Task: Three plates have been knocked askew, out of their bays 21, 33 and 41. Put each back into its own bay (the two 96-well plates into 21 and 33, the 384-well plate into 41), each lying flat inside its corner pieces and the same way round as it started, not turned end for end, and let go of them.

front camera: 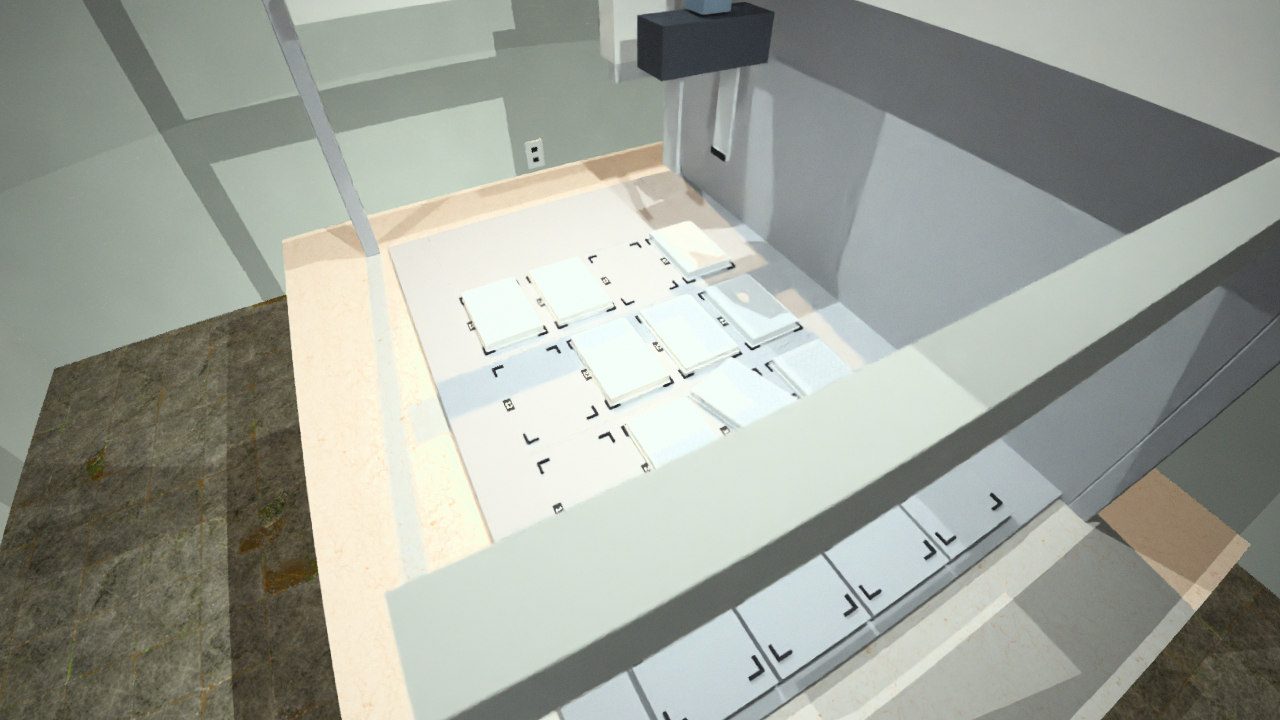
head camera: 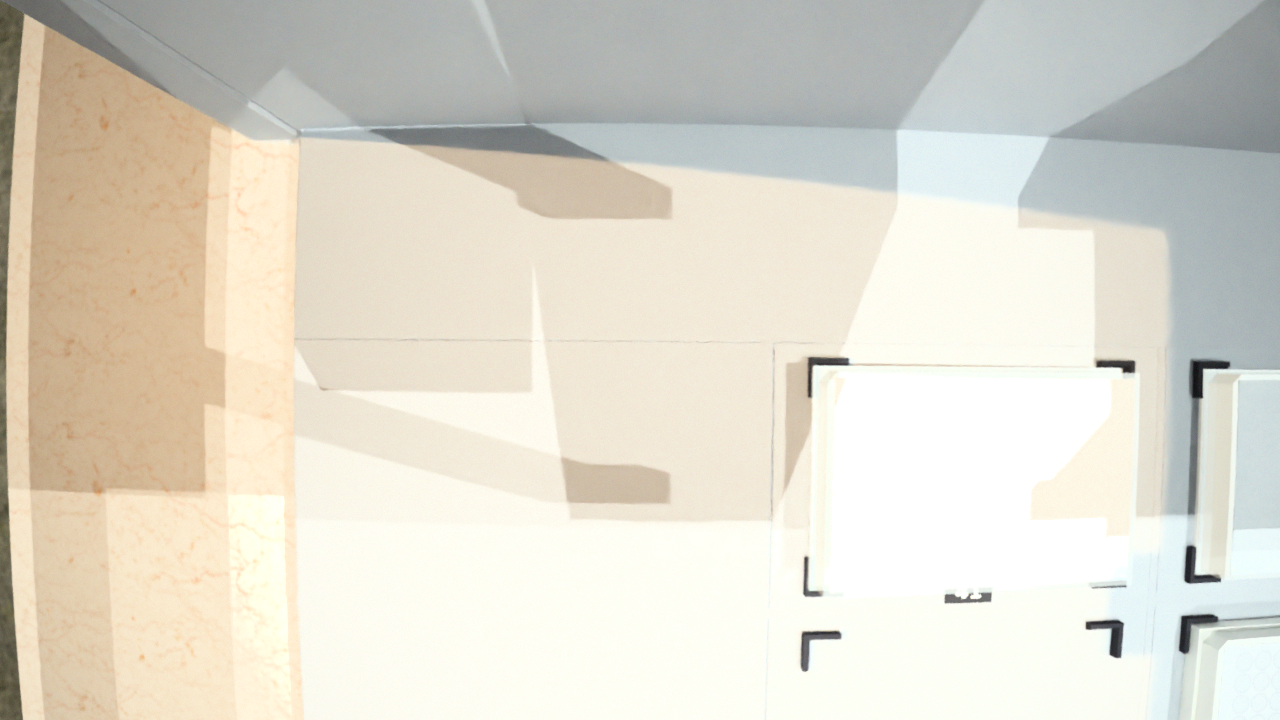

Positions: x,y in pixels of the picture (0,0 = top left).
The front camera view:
gripper: 696,162
grey wall: 918,175
bay 31: 635,274
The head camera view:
grey wall: 1185,80
